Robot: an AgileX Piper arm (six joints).
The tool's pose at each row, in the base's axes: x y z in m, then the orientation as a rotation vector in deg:
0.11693, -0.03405, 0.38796, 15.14, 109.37, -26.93
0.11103, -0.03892, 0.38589, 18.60, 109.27, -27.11
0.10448, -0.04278, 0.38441, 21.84, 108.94, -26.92
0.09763, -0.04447, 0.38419, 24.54, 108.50, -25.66
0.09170, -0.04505, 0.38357, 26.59, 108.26, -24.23
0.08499, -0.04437, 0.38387, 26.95, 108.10, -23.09
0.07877, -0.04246, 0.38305, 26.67, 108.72, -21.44
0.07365, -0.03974, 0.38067, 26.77, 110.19, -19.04
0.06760, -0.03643, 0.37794, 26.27, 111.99, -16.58
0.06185, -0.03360, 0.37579, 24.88, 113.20, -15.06
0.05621, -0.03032, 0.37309, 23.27, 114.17, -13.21
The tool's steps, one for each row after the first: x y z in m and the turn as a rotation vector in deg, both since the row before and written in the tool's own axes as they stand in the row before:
0.00432, -0.00630, -0.00212, 1.77, 0.75, 2.22
0.00379, -0.00602, -0.00307, 1.43, 0.53, 2.29
0.00260, -0.00467, -0.00461, 0.44, 0.34, 2.48
0.00257, -0.00336, -0.00424, 0.01, 0.39, 2.08
0.00202, -0.00283, -0.00579, -0.61, 0.01, 0.83
0.00303, -0.00143, -0.00564, -1.30, 0.62, 0.45
0.00429, -0.00002, -0.00456, -1.64, 1.60, 0.82
0.00516, 0.00014, -0.00532, -1.94, 1.81, 0.36
0.00460, -0.00001, -0.00495, -1.69, 0.99, -0.53
0.00522, 0.00062, -0.00471, -2.02, 0.77, -0.48

